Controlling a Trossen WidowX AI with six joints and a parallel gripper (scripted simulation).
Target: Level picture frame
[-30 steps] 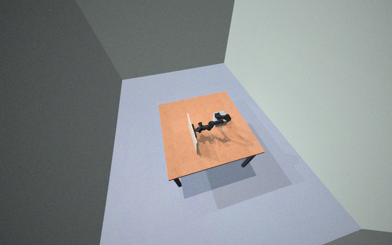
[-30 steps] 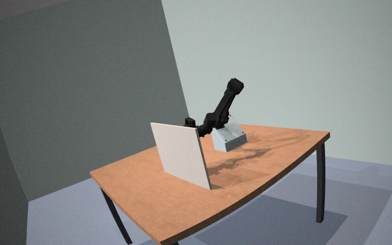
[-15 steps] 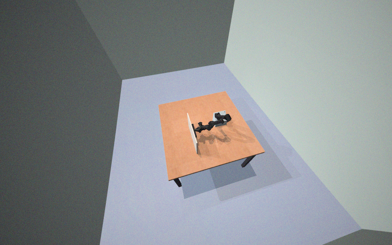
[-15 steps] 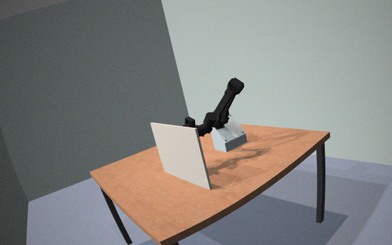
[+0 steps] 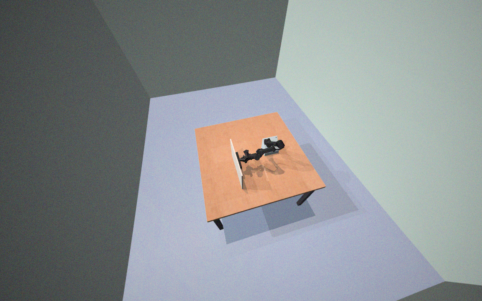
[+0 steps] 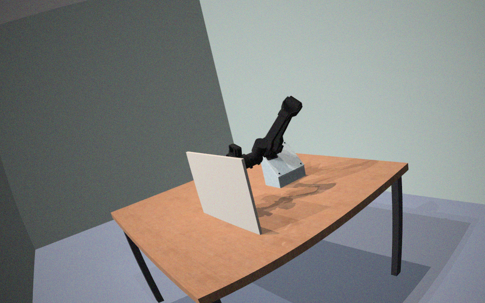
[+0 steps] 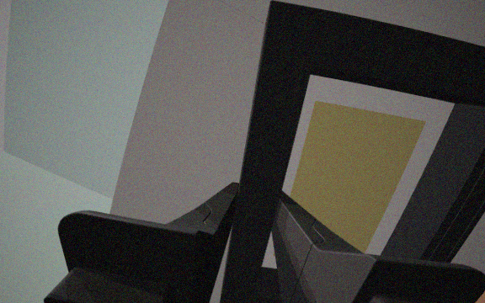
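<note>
Now: gripper tip 20 mm to the left of the picture frame and 50 mm above it. Round my gripper tip: wall panel (20 mm ahead, 70 mm below).
</note>
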